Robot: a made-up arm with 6 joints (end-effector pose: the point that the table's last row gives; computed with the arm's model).
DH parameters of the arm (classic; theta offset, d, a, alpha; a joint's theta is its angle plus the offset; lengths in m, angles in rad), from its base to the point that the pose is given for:
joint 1: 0 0.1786 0 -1.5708
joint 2: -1.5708 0 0.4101 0
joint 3: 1.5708 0.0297 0 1.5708
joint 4: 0 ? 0 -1.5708
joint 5: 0 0 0 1.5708
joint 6: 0 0.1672 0 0
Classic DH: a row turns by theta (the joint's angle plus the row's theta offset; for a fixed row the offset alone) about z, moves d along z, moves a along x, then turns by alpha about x.
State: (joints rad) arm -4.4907 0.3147 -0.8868 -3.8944 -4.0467 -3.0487
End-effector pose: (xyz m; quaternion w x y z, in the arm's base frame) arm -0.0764 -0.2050 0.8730 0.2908 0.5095 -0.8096 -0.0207
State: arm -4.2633 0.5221 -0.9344 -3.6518 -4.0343 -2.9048
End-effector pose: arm -0.0542 -0.1025 0.8754 0.2370 0.6053 -0.7464 0.1424
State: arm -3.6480 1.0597 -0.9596 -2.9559 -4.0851 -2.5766
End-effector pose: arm -0.2368 0.1260 0.8193 0.0525 -0.7854 0.3679 -0.4950
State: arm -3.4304 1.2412 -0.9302 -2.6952 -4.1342 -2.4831
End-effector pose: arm -0.3757 0.1437 0.7648 0.1814 -0.7851 0.1680 -0.5679
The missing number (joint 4, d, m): 0.5271
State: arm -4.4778 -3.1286 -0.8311 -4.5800 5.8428 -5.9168
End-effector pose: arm -0.0725 0.4796 -0.7021 0.0558 0.2048 0.8876 0.4089
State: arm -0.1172 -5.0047 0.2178 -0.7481 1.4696 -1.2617
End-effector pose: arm 0.9280 -0.1933 0.2157 0.1694 0.5062 -0.7769 0.3339
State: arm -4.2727 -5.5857 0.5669 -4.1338 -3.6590 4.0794
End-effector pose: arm -0.3508 0.5133 0.6512 0.1069 0.0984 0.7017 -0.6975
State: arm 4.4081 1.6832 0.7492 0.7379 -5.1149 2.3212
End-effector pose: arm -0.0848 -0.7145 -0.3912 0.2713 -0.6776 0.6412 -0.2368
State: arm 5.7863 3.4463 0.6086 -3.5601 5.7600 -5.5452
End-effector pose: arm -0.6187 0.3307 -0.5628 0.0374 0.7185 -0.2603 -0.6439
